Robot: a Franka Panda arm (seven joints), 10 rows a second.
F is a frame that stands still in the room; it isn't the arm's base.
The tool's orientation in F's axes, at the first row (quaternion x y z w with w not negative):
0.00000 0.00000 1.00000 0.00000
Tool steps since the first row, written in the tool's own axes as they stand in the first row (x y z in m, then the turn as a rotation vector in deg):
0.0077 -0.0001 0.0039 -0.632 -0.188 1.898
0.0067 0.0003 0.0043 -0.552 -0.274 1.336
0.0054 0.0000 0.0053 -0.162 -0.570 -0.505
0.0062 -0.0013 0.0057 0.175 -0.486 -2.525
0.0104 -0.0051 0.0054 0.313 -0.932 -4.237
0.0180 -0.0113 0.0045 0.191 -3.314 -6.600
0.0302 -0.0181 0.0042 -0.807 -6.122 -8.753
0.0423 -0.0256 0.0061 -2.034 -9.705 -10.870
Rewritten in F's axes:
-0.0077 0.0001 0.0039 0.632 0.188 1.898
-0.0067 -0.0003 0.0043 0.552 0.274 1.336
-0.0054 0.0000 0.0053 0.162 0.570 -0.505
-0.0062 0.0013 0.0057 -0.175 0.486 -2.525
-0.0104 0.0051 0.0054 -0.313 0.932 -4.237
-0.0180 0.0113 0.0045 -0.191 3.314 -6.600
-0.0302 0.0181 0.0042 0.807 6.122 -8.753
-0.0423 0.0256 0.0061 2.034 9.705 -10.870

